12 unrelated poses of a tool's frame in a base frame.
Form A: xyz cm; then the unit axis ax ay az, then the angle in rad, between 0 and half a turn.
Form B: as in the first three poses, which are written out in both.
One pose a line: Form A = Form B
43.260 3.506 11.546 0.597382 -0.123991 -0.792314 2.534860 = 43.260 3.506 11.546 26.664 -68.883 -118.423
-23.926 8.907 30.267 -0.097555 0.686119 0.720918 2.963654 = -23.926 8.907 30.267 -87.304 -1.037 164.903
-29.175 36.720 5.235 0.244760 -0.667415 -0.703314 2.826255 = -29.175 36.720 5.235 -89.030 -32.874 173.125
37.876 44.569 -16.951 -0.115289 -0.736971 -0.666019 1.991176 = 37.876 44.569 -16.951 -74.792 -34.380 -118.152
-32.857 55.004 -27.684 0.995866 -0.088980 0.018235 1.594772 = -32.857 55.004 -27.684 91.358 -4.035 6.271
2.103 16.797 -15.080 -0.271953 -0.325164 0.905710 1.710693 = 2.103 16.797 -15.080 4.764 -37.059 93.964
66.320 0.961 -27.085 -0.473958 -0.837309 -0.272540 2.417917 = 66.320 0.961 -27.085 -130.982 -19.175 -112.169
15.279 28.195 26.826 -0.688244 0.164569 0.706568 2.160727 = 15.279 28.195 26.826 -73.665 -38.321 76.670
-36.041 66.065 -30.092 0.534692 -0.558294 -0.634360 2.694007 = -36.041 66.065 -30.092 -107.139 -62.447 140.684
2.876 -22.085 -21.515 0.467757 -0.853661 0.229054 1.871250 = 2.876 -22.085 -21.515 108.033 -42.576 90.965
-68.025 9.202 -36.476 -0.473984 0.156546 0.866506 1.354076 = -68.025 9.202 -36.476 -35.292 -9.759 66.601
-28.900 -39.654 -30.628 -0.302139 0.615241 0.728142 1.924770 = -28.900 -39.654 -30.628 -67.496 16.310 103.478
